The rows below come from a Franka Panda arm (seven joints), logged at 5 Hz.
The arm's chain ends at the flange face. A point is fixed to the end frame.
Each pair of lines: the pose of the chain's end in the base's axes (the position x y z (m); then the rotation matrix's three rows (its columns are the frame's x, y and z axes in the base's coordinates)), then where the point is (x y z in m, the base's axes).
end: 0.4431 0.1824 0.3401; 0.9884 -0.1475 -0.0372; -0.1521 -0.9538 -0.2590; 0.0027 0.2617 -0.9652
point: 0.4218 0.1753 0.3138
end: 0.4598 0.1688 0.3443; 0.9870 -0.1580 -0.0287; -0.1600 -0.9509 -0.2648; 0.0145 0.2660 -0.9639
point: 0.4388 0.1617 0.3178
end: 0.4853 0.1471 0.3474; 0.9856 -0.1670 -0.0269; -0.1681 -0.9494 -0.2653; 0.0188 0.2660 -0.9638
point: 0.4643 0.1402 0.3208
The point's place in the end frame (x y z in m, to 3 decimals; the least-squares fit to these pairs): -0.020 0.003 0.028
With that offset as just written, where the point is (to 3 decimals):
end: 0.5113 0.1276 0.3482; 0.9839 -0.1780 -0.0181; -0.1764 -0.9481 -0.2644; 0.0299 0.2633 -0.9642
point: 0.491 0.121 0.321
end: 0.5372 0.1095 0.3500; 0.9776 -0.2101 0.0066; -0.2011 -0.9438 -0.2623; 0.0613 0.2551 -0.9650
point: 0.517 0.103 0.323
